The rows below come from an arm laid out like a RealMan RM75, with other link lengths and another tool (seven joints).
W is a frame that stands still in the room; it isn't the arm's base.
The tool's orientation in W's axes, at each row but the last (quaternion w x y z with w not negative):
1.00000, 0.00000, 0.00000, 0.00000
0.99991, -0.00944, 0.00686, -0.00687
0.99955, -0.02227, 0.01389, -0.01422
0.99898, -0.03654, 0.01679, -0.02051
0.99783, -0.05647, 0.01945, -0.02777
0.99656, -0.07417, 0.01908, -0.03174
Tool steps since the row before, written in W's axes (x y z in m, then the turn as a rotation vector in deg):
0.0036, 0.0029, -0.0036, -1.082, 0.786, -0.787
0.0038, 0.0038, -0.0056, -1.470, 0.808, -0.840
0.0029, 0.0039, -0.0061, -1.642, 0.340, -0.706
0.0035, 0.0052, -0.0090, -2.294, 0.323, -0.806
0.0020, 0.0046, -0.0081, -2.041, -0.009, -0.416
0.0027, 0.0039, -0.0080, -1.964, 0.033, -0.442
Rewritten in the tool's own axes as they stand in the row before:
0.0036, 0.0029, -0.0036, -1.082, 0.786, -0.787
0.0038, 0.0040, -0.0055, -1.470, 0.804, -0.845
0.0029, 0.0042, -0.0058, -1.631, 0.326, -0.737
0.0036, 0.0060, -0.0085, -2.279, 0.290, -0.860
0.0020, 0.0056, -0.0074, -2.021, -0.070, -0.500
0.0027, 0.0052, -0.0072, -1.946, -0.020, -0.516

